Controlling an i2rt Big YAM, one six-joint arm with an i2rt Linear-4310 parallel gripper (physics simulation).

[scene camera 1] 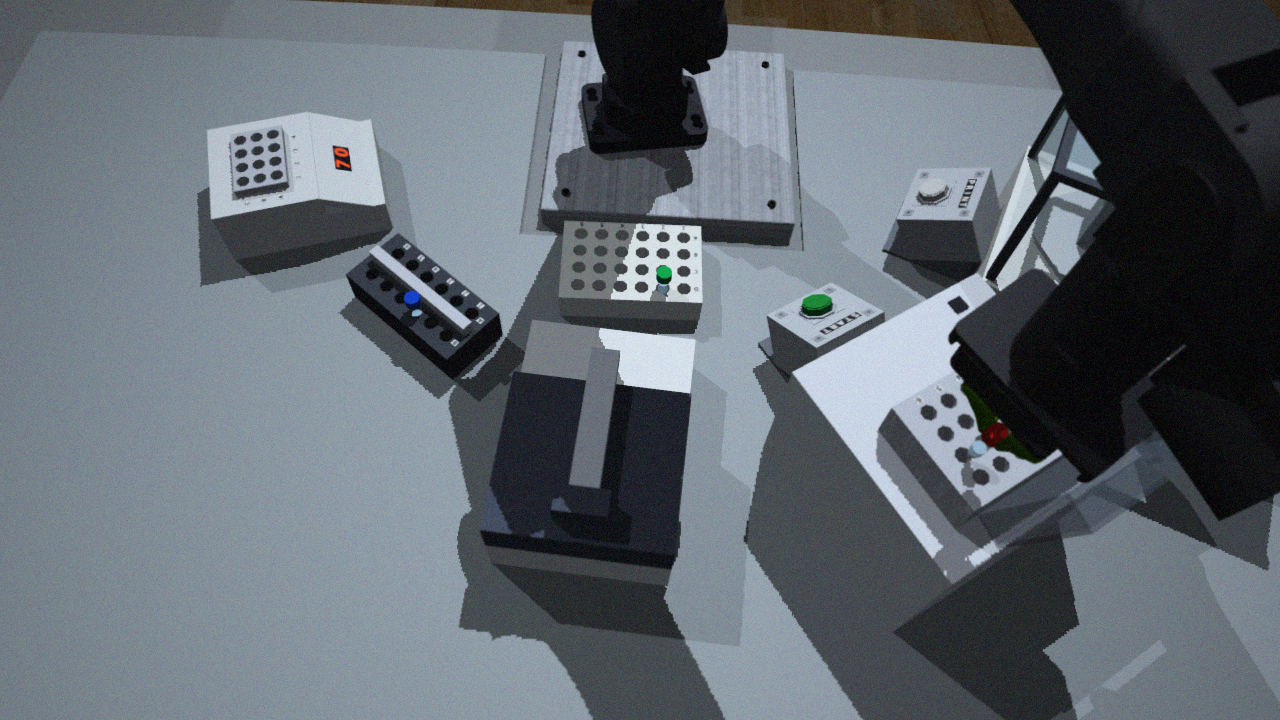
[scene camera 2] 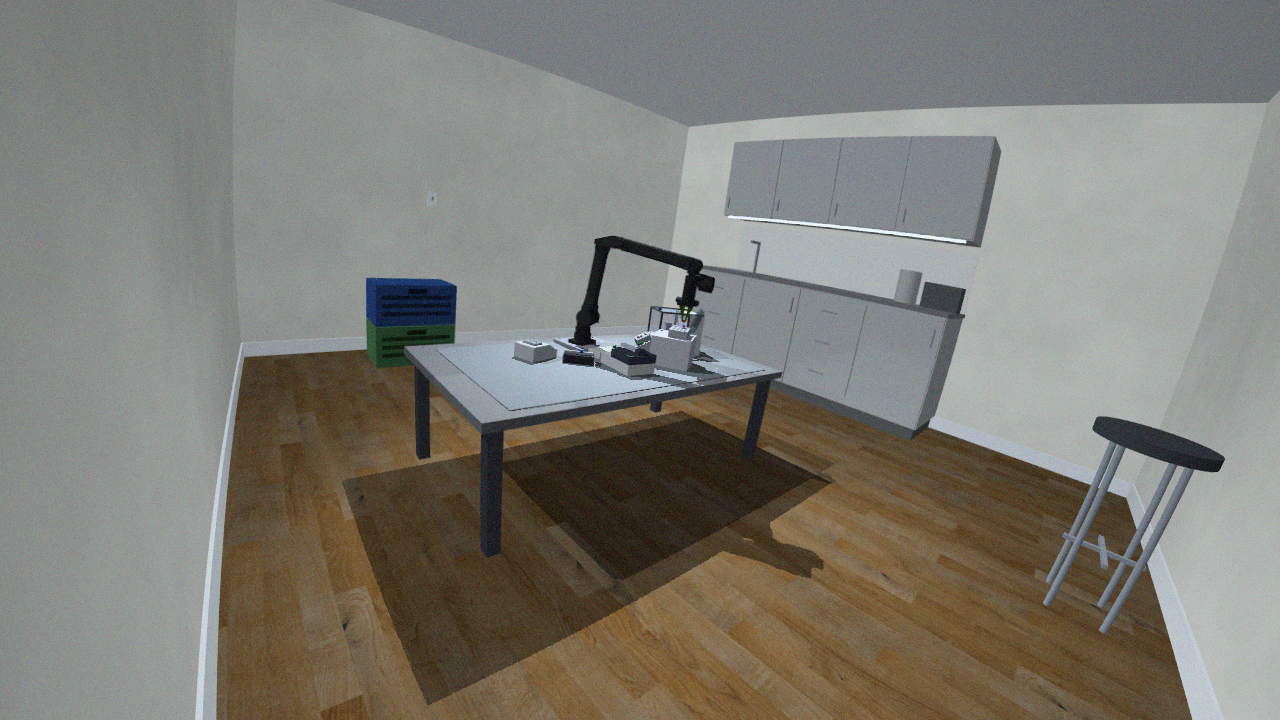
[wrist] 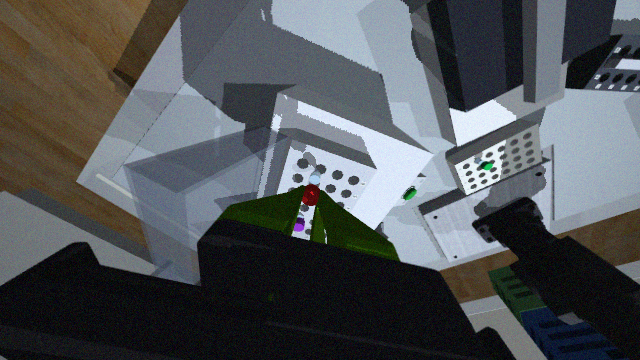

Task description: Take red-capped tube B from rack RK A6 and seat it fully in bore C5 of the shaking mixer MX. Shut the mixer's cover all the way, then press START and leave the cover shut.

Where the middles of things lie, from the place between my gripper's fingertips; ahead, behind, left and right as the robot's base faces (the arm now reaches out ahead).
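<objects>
Mixer's clear cover [scene camera 1: 1054, 505]: 3 cm ahead of my hand, 6 cm to the left of it, 1 cm above it. Glass enclosure [scene camera 1: 1052, 204]: 20 cm behind my hand, 26 cm to the left of it, 10 cm below it. Dark device with white lever [scene camera 1: 587, 479]: 11 cm behind my hand, 23 cm to the right of it, 16 cm below it. Red-capped tube B [scene camera 1: 997, 431]: 2 cm below my hand.
</objects>
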